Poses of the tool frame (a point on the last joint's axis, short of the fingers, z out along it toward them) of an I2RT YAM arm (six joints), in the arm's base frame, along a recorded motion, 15 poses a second.
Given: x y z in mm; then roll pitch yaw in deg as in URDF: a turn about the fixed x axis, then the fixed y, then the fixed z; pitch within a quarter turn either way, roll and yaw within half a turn.
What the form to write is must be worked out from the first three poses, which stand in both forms.
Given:
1: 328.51 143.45 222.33 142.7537 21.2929 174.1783
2: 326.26 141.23 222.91 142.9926 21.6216 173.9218
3: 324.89 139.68 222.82 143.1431 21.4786 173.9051
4: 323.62 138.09 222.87 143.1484 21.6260 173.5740
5: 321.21 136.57 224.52 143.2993 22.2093 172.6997
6: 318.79 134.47 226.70 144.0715 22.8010 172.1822
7: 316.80 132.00 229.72 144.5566 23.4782 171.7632
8: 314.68 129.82 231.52 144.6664 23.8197 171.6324
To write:
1: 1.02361 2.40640 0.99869 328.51 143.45 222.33
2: 1.01002 2.40740 0.98847 326.26 141.23 222.91
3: 1.01007 2.41069 0.99022 324.89 139.68 222.82
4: 1.00164 2.40963 0.98670 323.62 138.09 222.87
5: 0.97407 2.40727 0.97146 321.21 136.57 224.52
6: 0.94326 2.41354 0.94913 318.79 134.47 226.70
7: 0.91677 2.41470 0.92792 316.80 132.00 229.72
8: 0.90692 2.41330 0.91882 314.68 129.82 231.52
